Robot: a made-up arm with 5 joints. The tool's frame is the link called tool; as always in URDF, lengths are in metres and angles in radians.
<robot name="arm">
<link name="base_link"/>
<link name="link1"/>
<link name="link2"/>
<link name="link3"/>
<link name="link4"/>
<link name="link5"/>
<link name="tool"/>
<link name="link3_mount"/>
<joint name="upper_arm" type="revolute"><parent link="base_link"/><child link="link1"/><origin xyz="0.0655 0 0.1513" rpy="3.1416 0 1.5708"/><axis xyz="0 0 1"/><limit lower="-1.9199" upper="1.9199" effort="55" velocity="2.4"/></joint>
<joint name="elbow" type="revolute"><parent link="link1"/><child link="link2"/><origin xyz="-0.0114 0.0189 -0.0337" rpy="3.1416 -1.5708 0"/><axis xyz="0 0 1"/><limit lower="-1.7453" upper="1.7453" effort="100" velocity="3.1"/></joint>
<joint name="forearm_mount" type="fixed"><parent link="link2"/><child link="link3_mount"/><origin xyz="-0.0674 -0.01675 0" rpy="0 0 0"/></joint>
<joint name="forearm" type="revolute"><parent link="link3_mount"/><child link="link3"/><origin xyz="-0.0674 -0.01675 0" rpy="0 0 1.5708"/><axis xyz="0 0 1"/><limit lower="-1.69" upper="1.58" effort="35" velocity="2.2"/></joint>
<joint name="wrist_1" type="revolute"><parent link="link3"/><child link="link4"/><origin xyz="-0.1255 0.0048 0" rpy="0 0 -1.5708"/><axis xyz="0 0 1"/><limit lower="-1.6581" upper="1.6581" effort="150" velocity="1.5"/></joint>
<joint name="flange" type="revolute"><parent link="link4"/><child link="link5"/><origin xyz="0 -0.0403 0.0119" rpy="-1.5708 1.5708 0"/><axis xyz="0 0 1"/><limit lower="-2.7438" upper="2.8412" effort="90" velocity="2.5"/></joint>
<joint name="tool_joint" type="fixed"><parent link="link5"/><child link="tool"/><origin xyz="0 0 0" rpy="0 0 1.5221"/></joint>
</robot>
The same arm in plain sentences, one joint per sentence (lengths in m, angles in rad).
The arm has five revolute joints in a row. What follows holds with every joint at zero, and every direction is one of the base frame's.
The first joint lies 0.0655 m along +x and 0.1513 m along +z from the base frame's origin and rotates about -z, from -1.9199 to 1.9199 rad.
The second joint lies 0.0189 m along +x and 0.0114 m along -y and 0.0337 m along +z from the first joint and rotates about +y, from -1.7453 to 1.7453 rad.
The third joint lies 0.0335 m along +x and 0.1348 m along +z from the second joint and rotates about +y, from -1.6900 to 1.5800 rad.
The fourth joint lies 0.1255 m along +x and 0.0048 m along +z from the third joint and rotates about +y, from -1.6581 to 1.6581 rad.
The fifth joint lies 0.0403 m along +x and 0.0119 m along +y from the fourth joint and rotates about -x, from -2.7438 to 2.8412 rad.
The tool frame, which is the frame that the pose is given for, lies at the same point as the fifth joint; its axes are the base frame's turned by roll 1.5706, pitch -1.5221 and yaw -1.5706 rad (as in URDF: about the fixed x, then y, then z).

